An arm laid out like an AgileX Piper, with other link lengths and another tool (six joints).
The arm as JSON. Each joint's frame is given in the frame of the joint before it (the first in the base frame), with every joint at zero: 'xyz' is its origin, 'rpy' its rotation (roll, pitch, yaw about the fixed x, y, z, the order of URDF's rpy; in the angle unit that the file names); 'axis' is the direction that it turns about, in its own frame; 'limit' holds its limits. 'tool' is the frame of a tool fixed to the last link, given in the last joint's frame.
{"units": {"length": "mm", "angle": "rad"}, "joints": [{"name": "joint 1", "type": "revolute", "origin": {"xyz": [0.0, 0.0, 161.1], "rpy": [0.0, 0.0, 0.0]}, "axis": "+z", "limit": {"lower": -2.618, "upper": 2.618}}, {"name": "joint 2", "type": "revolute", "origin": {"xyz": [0.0, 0.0, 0.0], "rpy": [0.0, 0.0, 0.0]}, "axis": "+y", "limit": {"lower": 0.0, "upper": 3.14}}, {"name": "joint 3", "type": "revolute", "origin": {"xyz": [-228.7, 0.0, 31.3], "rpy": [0.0, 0.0, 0.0]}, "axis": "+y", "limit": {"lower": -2.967, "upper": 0.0}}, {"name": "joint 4", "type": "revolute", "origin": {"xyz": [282.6, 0.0, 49.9], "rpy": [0.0, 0.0, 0.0]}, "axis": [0.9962, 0.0, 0.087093], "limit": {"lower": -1.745, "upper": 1.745}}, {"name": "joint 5", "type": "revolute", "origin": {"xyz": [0.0, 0.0, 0.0], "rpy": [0.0, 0.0, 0.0]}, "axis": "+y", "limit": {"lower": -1.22, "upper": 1.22}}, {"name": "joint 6", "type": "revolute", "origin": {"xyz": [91.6, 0.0, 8.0], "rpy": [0.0, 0.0, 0.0]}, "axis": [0.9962, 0.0, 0.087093], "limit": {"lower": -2.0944, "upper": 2.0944}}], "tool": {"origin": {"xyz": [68.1, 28.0, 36.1], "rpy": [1.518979, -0.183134, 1.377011]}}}
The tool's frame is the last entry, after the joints.
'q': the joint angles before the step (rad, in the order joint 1, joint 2, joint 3, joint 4, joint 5, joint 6). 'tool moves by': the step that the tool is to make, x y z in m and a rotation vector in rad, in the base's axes. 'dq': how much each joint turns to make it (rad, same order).
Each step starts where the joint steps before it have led.
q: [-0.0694 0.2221 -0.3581 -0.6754 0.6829 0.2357]
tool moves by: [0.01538 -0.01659 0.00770 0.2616 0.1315 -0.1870]
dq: [-0.0001 0.2609 -0.2162 0.0861 0.2229 0.1763]
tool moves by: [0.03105 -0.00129 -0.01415 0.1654 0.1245 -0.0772]
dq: [-0.0102 0.2515 -0.1419 0.1025 0.0672 0.0739]
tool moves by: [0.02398 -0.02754 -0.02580 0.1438 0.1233 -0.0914]
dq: [-0.1585 0.2258 -0.1117 0.1720 0.0027 -0.0868]
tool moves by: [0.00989 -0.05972 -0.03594 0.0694 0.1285 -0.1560]
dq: [-0.1898 0.2362 -0.1012 0.0447 -0.0018 -0.0446]
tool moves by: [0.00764 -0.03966 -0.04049 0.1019 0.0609 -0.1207]
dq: [-0.1145 0.2039 -0.0743 0.0627 -0.0295 -0.0023]
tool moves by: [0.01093 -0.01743 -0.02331 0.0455 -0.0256 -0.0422]
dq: [-0.0453 0.1089 -0.0280 0.0530 -0.0806 -0.0081]
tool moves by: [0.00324 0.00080 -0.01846 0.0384 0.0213 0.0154]
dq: [-0.0059 0.0556 -0.0042 0.0319 -0.0160 -0.0339]
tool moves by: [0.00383 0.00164 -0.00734 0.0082 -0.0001 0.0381]
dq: [-0.0018 0.0245 -0.0012 0.0217 -0.0230 -0.0493]
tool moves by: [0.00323 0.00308 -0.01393 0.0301 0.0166 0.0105]
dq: [0.0040 0.0432 -0.0054 0.0224 -0.0083 -0.0169]
